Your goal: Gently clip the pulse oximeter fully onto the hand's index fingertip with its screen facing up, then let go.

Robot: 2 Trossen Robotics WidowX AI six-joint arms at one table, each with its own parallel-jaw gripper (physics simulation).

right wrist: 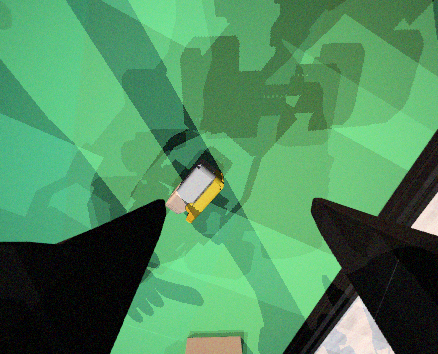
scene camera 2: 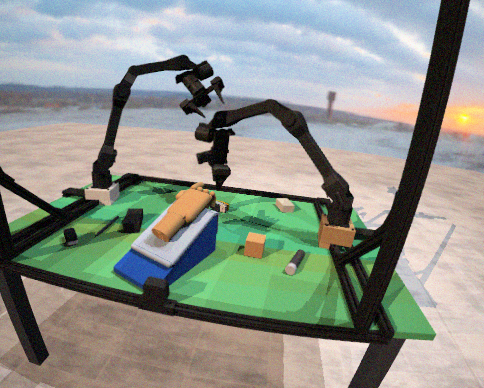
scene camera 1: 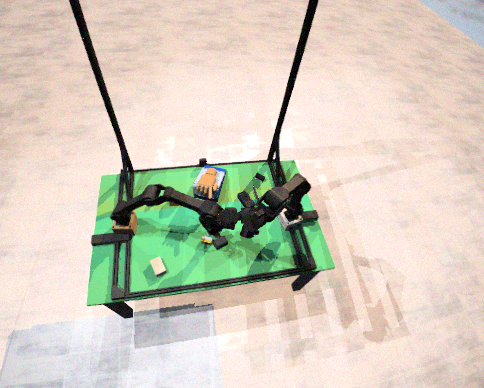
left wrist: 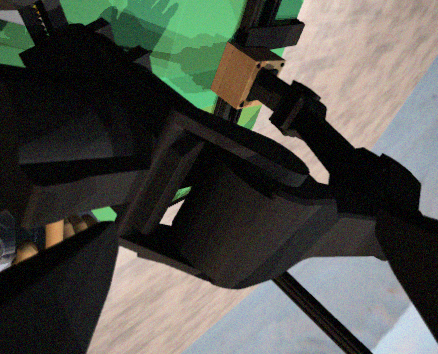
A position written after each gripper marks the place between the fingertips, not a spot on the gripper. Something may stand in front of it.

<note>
The left gripper (scene camera 2: 214,110) is open, with nothing in its grasp. Further things: the right gripper (scene camera 2: 216,185) and a pulse oximeter (right wrist: 201,185).
The left gripper is seen too in the left wrist view (left wrist: 247,227). The right gripper also shows in the right wrist view (right wrist: 238,205).
</note>
